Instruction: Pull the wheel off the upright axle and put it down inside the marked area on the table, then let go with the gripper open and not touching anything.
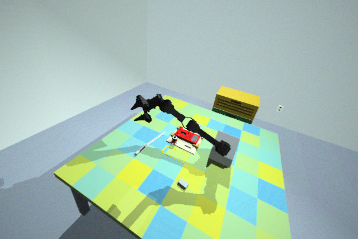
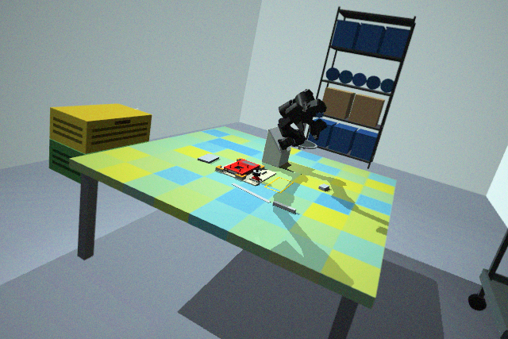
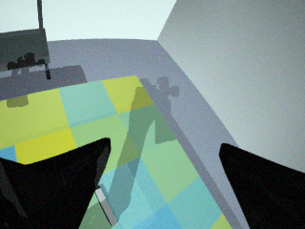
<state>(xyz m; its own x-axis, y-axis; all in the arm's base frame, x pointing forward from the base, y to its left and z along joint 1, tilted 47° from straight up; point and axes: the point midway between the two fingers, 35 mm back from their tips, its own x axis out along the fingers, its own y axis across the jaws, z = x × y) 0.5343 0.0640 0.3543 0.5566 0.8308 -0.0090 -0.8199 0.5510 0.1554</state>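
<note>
Now: the wheel 18 cm behind my gripper tip, 27 cm to the right of it and 29 cm below it. Also, from my gripper tip: white rod 4 cm behind, 21 cm to the right, 33 cm below; grey block 42 cm behind, 32 cm below.
</note>
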